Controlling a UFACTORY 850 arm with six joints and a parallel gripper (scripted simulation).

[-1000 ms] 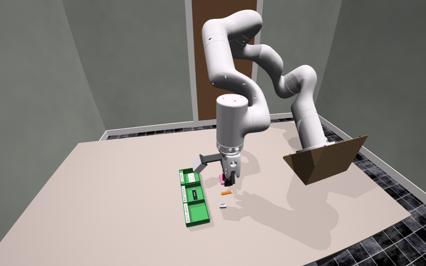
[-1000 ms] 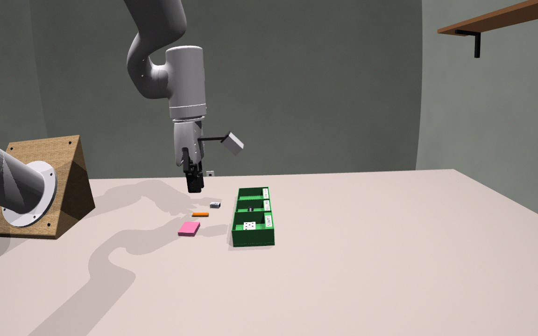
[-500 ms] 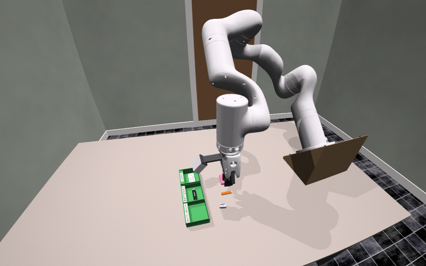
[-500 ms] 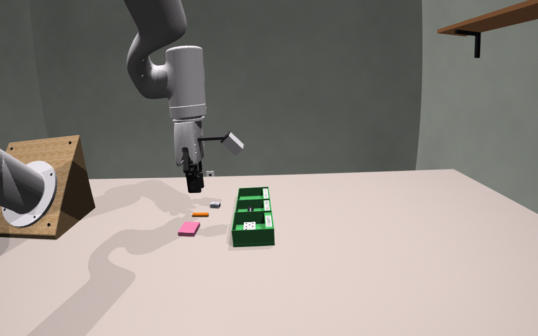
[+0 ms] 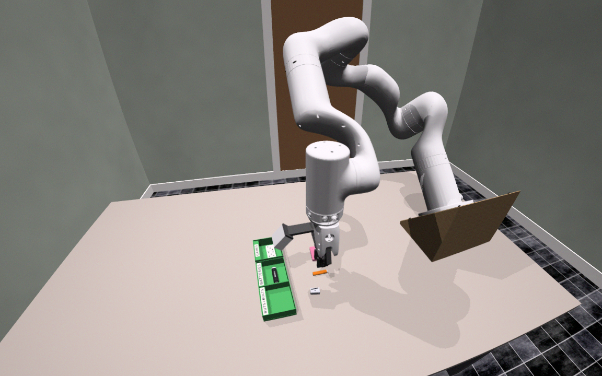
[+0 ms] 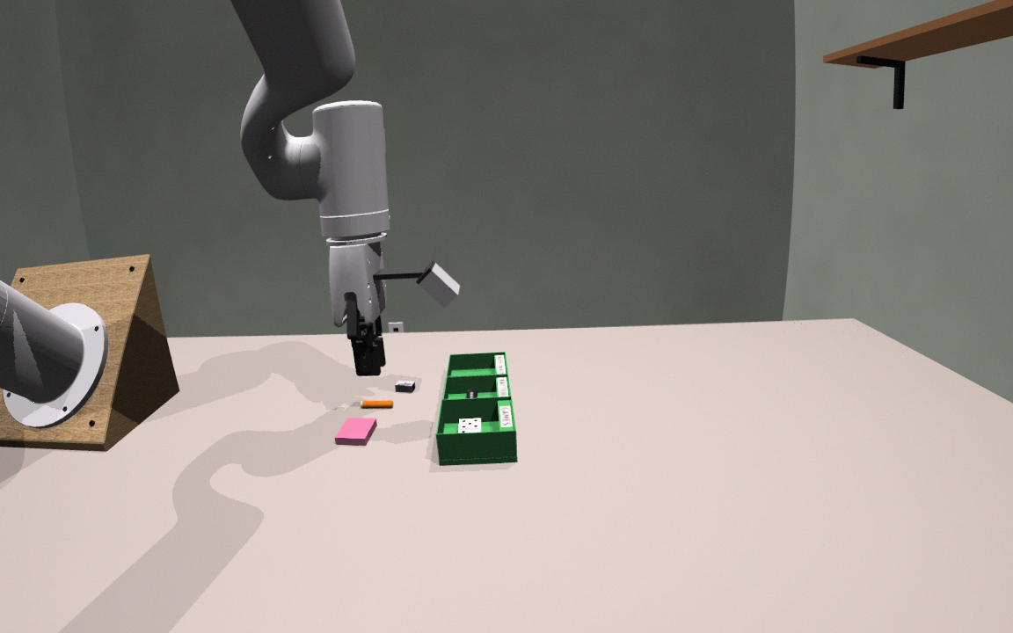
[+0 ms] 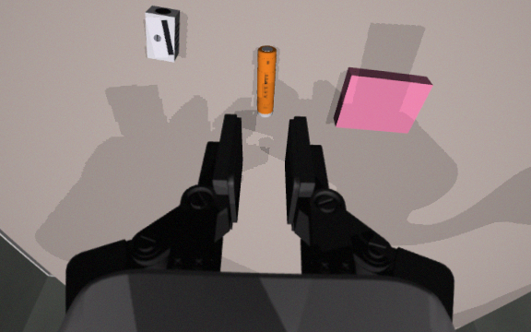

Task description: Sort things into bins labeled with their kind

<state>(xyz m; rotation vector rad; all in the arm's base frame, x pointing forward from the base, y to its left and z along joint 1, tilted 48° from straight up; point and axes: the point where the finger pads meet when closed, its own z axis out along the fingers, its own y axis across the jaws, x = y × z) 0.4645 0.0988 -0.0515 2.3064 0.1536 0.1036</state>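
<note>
The orange battery lies 7 cm below my hand. From my hand the other things lie so: pink block (7 cm to the right, 7 cm below); black battery (13 cm ahead, 6 cm below); pencil sharpener (3 cm ahead, 6 cm to the left, 7 cm below).
</note>
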